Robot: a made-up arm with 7 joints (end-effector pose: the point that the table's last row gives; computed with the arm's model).
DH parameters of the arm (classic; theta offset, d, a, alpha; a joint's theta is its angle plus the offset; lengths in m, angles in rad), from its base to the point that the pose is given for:
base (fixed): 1.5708 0.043 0 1.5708
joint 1: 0 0.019 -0.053 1.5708
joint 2: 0.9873 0 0.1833 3.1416
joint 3: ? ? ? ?
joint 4: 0 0.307 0 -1.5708
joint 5: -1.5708 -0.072 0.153 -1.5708
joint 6: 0 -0.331 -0.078 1.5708
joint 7: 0.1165 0 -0.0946 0
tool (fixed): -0.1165 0.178 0 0
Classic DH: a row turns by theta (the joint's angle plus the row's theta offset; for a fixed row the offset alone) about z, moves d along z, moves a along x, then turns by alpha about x.
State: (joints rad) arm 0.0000 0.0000 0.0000 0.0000 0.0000 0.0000 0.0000
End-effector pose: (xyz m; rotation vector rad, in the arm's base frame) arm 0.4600 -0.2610 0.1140 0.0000 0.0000 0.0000
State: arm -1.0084 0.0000 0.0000 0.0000 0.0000 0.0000 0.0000
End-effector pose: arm 0.4600 -0.0791 0.3017 -1.0084 0.0000 0.0000
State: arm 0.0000 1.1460 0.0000 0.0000 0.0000 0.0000 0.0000
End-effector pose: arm 0.0112 -0.5405 0.1140 0.0000 0.0000 -1.1460
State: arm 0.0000 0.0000 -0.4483 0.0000 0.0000 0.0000 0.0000
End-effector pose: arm 0.2976 -0.3553 0.1140 0.0000 0.0000 -0.4483
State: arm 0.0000 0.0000 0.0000 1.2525 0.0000 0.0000 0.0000
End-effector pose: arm 0.4600 -0.1267 -0.2837 1.2525 0.0000 0.0000
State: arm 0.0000 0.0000 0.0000 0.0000 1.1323 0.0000 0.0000
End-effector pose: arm 0.7806 -0.0814 0.1140 0.0000 0.0000 1.1323
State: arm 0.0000 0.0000 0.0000 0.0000 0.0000 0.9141 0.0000
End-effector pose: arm 0.6680 -0.2610 0.1809 0.0000 0.9141 0.0000
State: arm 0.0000 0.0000 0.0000 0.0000 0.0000 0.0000 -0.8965
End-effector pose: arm 0.4867 -0.1835 0.1140 0.0000 0.0000 -0.8965
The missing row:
joint 3: 0.9873 -0.035 0.033 1.5708
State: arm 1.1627 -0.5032 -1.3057 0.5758 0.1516 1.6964 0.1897
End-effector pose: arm 0.4092 -0.1030 -0.5451 1.9831 1.1350 0.9103
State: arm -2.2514 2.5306 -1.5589 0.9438 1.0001 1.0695 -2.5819
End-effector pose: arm -0.5263 -0.1361 -0.2291 -2.5489 0.9680 0.6756
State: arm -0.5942 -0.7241 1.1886 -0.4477 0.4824 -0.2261 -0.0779
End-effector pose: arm 0.1448 0.5796 -0.1543 -0.4254 0.2257 2.4010
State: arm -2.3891 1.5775 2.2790 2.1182 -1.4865 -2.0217 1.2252
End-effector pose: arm -0.1434 0.0697 0.0695 -2.2443 0.3585 0.1631
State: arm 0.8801 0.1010 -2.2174 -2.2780 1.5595 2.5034 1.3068
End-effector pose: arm -0.5400 -0.0534 -0.3046 -0.4786 -0.8473 0.0777
